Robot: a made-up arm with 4 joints. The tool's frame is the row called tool. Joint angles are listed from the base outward. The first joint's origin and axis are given. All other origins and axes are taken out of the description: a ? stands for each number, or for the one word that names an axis. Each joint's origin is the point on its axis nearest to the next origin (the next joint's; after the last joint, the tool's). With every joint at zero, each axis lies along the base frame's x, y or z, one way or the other. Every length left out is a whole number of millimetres.
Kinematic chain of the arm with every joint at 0, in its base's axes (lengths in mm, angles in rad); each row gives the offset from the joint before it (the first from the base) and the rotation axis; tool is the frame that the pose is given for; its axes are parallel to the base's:
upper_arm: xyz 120 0 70 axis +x
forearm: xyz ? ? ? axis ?
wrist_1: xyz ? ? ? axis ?
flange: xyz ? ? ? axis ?
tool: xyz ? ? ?
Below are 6 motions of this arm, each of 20 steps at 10 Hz.
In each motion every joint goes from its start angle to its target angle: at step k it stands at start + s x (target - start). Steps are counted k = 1, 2, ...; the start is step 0. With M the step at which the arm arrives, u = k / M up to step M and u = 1 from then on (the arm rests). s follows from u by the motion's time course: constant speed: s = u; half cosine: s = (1 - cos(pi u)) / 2; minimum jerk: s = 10 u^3 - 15 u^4 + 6 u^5.
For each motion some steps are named. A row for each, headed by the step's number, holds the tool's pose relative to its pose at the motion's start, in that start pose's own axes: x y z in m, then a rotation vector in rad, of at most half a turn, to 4 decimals.
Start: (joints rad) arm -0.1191 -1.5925 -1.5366 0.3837
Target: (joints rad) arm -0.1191 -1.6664 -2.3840 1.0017
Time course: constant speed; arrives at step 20
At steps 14, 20:
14: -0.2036 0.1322 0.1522 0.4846 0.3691 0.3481
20: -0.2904 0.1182 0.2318 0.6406 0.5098 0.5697

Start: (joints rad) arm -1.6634 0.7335 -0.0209 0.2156
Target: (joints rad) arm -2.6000 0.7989 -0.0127 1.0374
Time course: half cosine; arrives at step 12
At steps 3, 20:
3: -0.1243 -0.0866 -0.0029 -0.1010 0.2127 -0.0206
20: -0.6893 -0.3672 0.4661 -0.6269 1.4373 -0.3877

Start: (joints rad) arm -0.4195 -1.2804 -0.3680 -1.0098
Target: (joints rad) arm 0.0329 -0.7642 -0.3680 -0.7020
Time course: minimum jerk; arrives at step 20
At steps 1, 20:
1: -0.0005 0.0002 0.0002 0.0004 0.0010 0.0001
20: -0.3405 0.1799 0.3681 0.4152 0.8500 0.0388

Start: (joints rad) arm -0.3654 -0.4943 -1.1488 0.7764
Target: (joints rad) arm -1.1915 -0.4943 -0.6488 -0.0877
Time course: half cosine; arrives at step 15
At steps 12, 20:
12: 0.1769 -0.3982 0.5611 -1.1779 -0.9126 -0.1504
20: 0.1713 -0.3979 0.6498 -1.3169 -0.9950 -0.1164

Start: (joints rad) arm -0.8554 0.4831 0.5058 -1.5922
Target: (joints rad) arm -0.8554 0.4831 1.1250 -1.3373
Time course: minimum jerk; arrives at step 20
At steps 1, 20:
1: -0.0002 0.0000 0.0000 0.0000 0.0003 0.0007
20: -0.1766 -0.0886 0.0115 -0.0657 0.2467 0.6173

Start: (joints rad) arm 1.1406 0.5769 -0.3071 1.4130
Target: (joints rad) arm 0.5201 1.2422 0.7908 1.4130
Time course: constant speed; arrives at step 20
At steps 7, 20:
7: -0.0725 -0.2108 -0.0653 -0.3006 0.1667 -0.5084
20: -0.3884 -0.5441 -0.0147 -1.0234 0.3594 -1.2740

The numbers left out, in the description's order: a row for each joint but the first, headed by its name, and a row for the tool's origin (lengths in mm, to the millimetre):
forearm: xyz 0 -10 -460, axis +z
wrist_1: xyz -30 -60 0, axis -x
flange: xyz 0 170 -20, axis +y
tool: xyz 10 0 -380

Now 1 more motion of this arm.
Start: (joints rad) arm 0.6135 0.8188 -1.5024 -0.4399
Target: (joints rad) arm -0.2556 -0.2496 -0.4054 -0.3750
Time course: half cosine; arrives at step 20
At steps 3, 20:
3: 0.0084 -0.0378 0.0056 -0.1009 -0.0511 0.0040
20: 0.0006 -0.3563 0.7784 -2.0490 -0.7205 -0.0881

